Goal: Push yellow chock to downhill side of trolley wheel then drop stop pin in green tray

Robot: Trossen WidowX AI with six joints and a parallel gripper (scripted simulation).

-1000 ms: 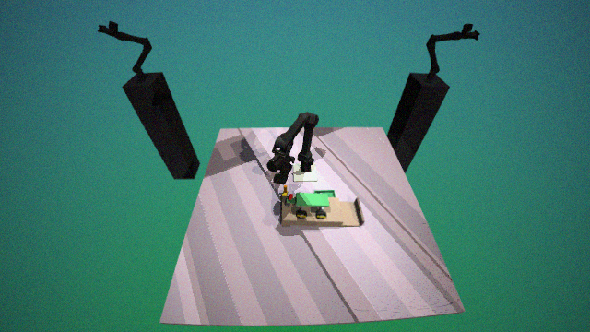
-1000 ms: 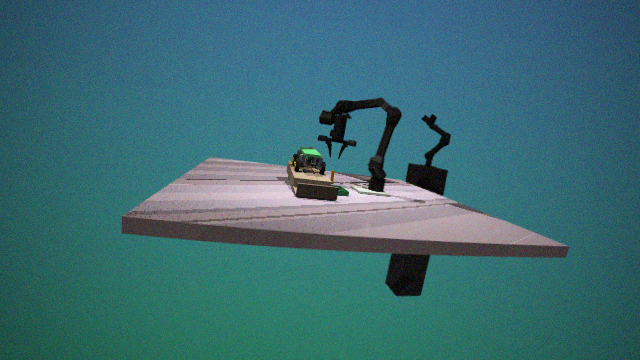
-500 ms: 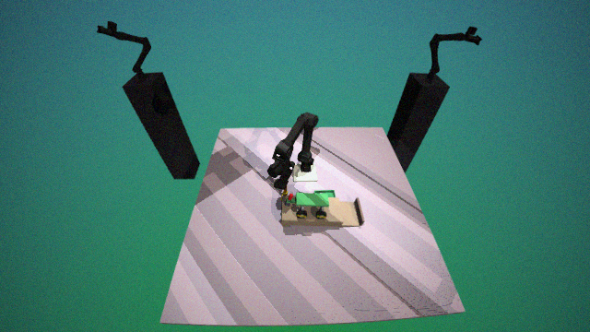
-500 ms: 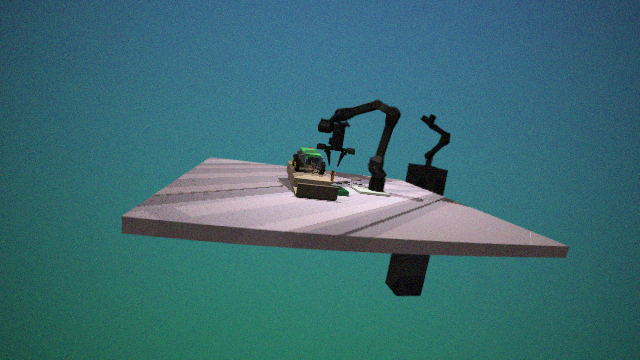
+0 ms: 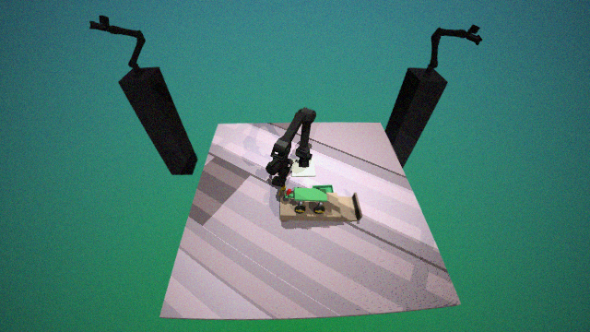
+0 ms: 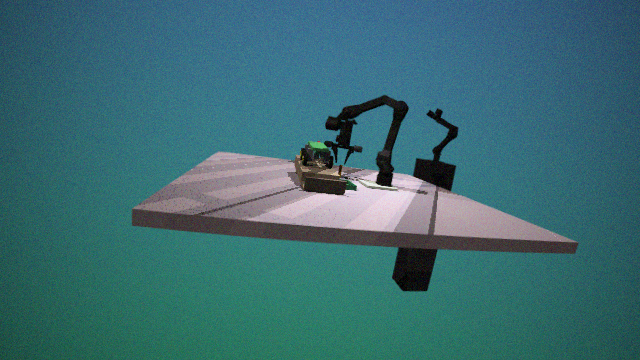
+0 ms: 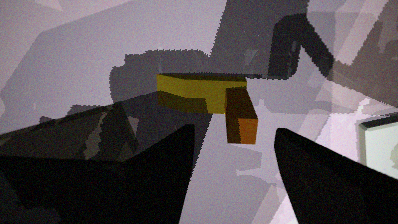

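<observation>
Now: gripper tip 5 cm above the yellow chock and 2 cm short of it. Also, from my gripper tip: red-headed stop pin: 13 cm ahead, 6 cm above, 2 cm to the left; green-topped trolley: 15 cm ahead, 13 cm to the left, 4 cm above; tan ramp: 15 cm ahead, 14 cm to the left, 2 cm below.
</observation>
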